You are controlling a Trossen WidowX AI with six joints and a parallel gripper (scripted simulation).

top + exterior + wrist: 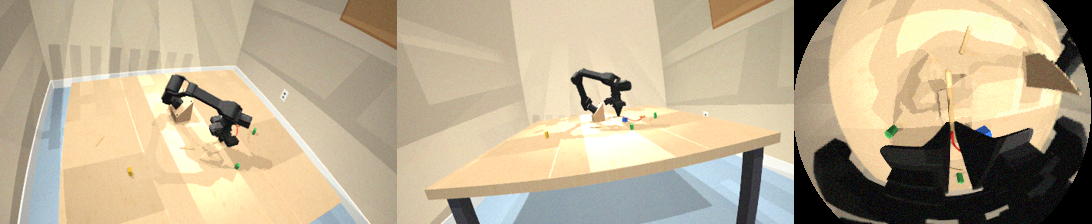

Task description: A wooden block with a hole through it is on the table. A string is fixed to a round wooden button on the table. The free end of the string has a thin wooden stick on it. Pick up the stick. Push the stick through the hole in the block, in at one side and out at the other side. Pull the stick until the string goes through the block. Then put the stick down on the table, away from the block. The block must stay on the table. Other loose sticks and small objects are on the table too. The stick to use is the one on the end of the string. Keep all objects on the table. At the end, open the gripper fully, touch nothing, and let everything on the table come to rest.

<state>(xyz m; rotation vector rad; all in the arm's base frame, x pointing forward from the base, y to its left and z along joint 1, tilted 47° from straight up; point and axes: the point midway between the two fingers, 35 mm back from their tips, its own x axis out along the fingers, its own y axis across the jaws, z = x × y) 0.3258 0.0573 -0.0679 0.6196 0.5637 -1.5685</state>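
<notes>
Right now the blue cube is 8 cm behind my gripper tip, 7 cm to the left of it and 4 cm below it. From my gripper tip the other things lie so: thin wooden stick: 1 cm to the right; then round wooden button: 22 cm to the left, 11 cm behind, 5 cm below; then yellow piece: 46 cm to the right, 4 cm below, 2 cm behind.
</notes>
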